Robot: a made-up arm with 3 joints.
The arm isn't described. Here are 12 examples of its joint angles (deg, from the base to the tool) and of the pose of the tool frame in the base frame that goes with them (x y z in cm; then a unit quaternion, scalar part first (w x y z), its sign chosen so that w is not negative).
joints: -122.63 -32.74 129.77
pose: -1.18 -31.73 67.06 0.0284 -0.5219 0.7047 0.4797
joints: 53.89 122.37 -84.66
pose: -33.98 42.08 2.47 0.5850 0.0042 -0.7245 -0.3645
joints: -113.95 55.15 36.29
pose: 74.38 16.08 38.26 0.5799 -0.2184 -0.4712 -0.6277
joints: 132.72 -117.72 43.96
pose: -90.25 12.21 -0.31 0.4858 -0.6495 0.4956 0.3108
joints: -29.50 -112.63 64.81
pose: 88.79 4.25 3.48 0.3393 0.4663 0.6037 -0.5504
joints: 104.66 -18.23 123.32
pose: -21.51 9.76 72.29 0.3968 0.4716 0.7338 0.2858
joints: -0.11 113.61 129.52
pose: -32.05 16.26 -17.12 0.2342 0.4949 -0.3573 0.7567
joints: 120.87 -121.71 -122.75
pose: -37.94 1.55 25.30 0.5517 0.5749 0.1654 -0.5812
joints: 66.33 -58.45 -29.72
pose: -55.73 51.92 40.75 0.6376 -0.4455 0.2726 0.5663
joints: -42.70 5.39 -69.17
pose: 37.84 46.39 22.89 0.7562 -0.5422 0.1704 -0.3243
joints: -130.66 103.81 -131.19
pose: 15.63 -24.02 1.69 0.5449 0.5300 -0.3748 0.5308
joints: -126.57 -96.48 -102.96
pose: 25.57 -36.77 29.01 0.7078 0.1807 0.6743 -0.1081
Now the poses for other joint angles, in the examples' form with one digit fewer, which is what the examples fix.
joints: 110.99 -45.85 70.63
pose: -58.4 28.8 70.9 0.611 0.040 0.619 0.492
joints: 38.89 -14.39 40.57
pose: -27.9 54.1 77.0 0.892 0.285 0.225 0.269
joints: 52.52 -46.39 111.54
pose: 8.4 49.0 66.5 0.608 0.584 0.535 -0.063
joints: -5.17 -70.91 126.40
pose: 58.0 12.1 46.2 0.344 0.738 0.228 -0.534
